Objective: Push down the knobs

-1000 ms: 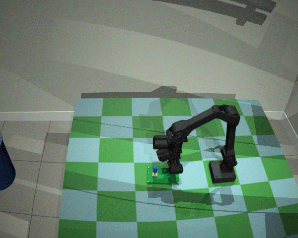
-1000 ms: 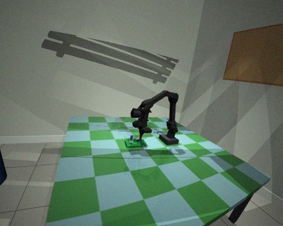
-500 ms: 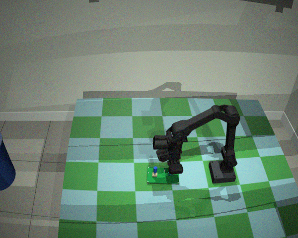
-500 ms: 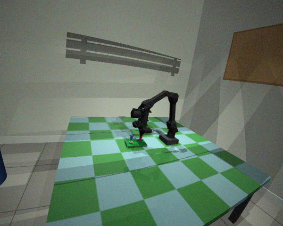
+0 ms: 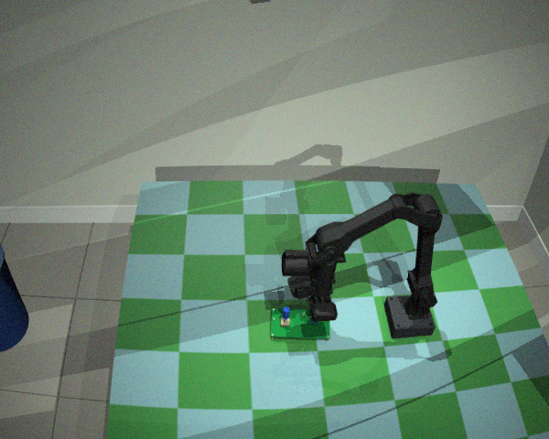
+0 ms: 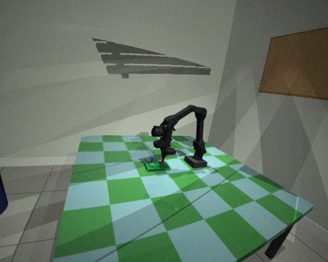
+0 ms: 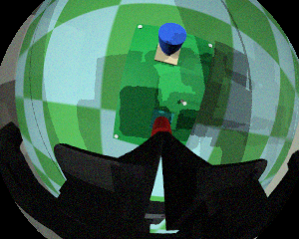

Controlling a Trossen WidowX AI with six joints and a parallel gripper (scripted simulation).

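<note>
My gripper tip is 20 mm above the red knob. From my gripper tip the other things lie so: blue knob 80 mm ahead.
</note>
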